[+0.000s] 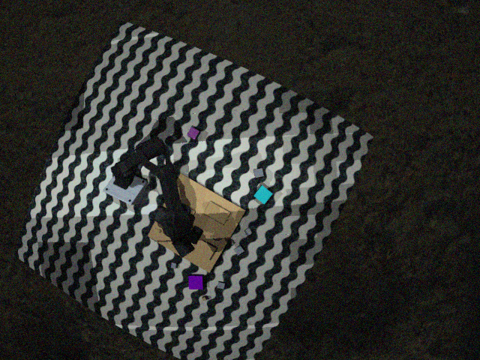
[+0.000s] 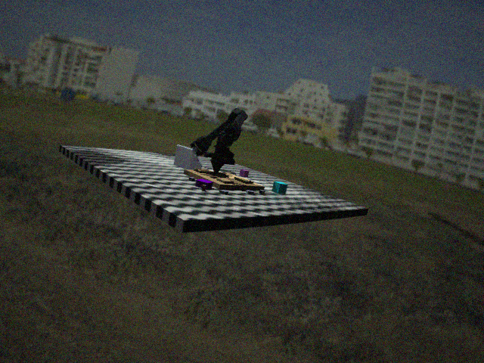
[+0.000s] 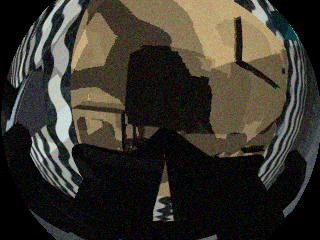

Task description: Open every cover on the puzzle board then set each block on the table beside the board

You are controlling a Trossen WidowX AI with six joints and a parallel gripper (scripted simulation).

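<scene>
Right now the tan puzzle board is 4 cm ahead of my gripper tip, 2 cm to the left of it and 1 cm below it. Also, from my gripper tip: grey bit (30 cm to the left, 21 cm ahead, 2 cm below); teal block (25 cm ahead, 22 cm to the left); purple block (21 cm to the right, 14 cm ahead, 1 cm below).
</scene>
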